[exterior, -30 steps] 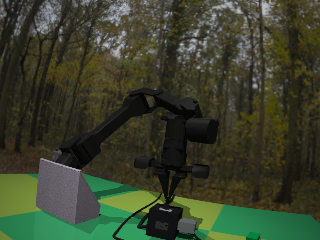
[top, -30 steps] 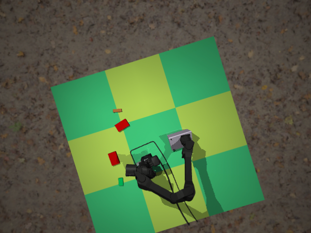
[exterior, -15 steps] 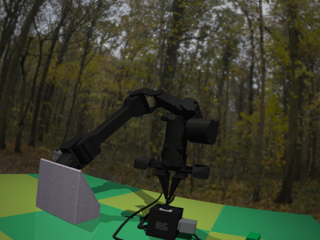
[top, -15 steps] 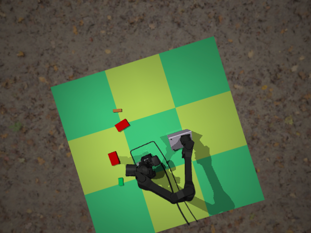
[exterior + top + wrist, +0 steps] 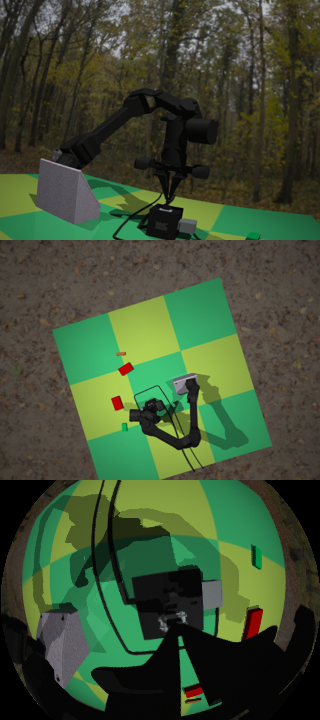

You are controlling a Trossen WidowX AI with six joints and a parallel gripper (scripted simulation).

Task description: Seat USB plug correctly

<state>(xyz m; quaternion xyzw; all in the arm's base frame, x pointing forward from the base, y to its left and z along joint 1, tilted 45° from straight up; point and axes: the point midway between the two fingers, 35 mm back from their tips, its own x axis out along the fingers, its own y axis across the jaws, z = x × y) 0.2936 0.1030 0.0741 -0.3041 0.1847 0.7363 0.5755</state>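
Right now the dark USB plug is 20 mm below my gripper tip. Also, from my gripper tip: green block (230 mm ahead, 140 mm to the left, 100 mm below); then brown block (160 mm ahead, 400 mm to the right, 100 mm below); then light USB socket (30 mm below).
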